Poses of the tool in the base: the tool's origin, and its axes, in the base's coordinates. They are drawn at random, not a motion.
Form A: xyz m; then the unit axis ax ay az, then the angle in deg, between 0 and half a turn.
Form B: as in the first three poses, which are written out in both.
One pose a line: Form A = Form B
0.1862, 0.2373, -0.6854, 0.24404, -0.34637, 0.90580, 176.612 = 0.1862, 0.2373, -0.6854, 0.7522, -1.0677, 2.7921
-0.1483, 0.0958, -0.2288, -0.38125, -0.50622, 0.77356, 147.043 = -0.1483, 0.0958, -0.2288, -0.9784, -1.2992, 1.9852
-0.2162, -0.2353, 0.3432, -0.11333, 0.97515, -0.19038, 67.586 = -0.2162, -0.2353, 0.3432, -0.1337, 1.1503, -0.2246
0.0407, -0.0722, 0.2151, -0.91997, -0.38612, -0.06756, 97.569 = 0.0407, -0.0722, 0.2151, -1.5666, -0.6575, -0.1150
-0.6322, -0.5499, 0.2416, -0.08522, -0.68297, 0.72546, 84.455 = -0.6322, -0.5499, 0.2416, -0.1256, -1.0067, 1.0693
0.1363, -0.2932, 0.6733, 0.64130, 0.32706, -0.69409, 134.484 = 0.1363, -0.2932, 0.6733, 1.5053, 0.7677, -1.6292
